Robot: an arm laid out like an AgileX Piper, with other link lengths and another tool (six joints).
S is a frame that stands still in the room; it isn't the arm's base.
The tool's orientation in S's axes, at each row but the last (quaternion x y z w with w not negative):
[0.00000, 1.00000, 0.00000, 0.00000]
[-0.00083, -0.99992, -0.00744, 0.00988]
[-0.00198, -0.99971, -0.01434, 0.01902]
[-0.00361, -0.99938, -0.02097, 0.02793]
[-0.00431, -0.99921, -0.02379, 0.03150]
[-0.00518, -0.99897, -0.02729, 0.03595]
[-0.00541, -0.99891, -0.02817, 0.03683]
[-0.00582, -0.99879, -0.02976, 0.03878]
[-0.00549, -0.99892, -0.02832, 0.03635]
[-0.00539, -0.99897, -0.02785, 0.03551]
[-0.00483, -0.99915, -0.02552, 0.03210]
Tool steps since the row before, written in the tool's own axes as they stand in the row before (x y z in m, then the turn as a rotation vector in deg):
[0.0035, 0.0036, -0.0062, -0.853, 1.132, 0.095]
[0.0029, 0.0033, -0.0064, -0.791, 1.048, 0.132]
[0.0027, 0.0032, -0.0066, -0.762, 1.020, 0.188]
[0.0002, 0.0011, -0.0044, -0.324, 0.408, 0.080]
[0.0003, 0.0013, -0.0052, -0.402, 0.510, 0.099]
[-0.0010, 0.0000, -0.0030, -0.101, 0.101, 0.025]
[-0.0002, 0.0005, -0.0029, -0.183, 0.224, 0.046]
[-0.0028, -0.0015, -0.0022, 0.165, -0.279, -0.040]
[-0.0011, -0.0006, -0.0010, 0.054, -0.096, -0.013]
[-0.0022, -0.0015, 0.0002, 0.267, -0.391, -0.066]
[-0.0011, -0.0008, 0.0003, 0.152, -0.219, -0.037]
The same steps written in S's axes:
[-0.0035, 0.0036, 0.0062, 0.853, 1.132, -0.095]
[-0.0028, 0.0032, 0.0065, 0.790, 1.049, -0.132]
[-0.0024, 0.0030, 0.0068, 0.759, 1.022, -0.188]
[0.0001, 0.0009, 0.0044, 0.322, 0.409, -0.081]
[0.0000, 0.0011, 0.0053, 0.400, 0.511, -0.100]
[0.0012, -0.0002, 0.0029, 0.100, 0.101, -0.027]
[0.0004, 0.0003, 0.0029, 0.182, 0.225, -0.047]
[0.0029, -0.0017, 0.0019, -0.165, -0.279, 0.036]
[0.0012, -0.0007, 0.0009, -0.054, -0.096, 0.011]
[0.0022, -0.0015, -0.0004, -0.267, -0.392, 0.063]
[0.0011, -0.0008, -0.0004, -0.152, -0.219, 0.036]

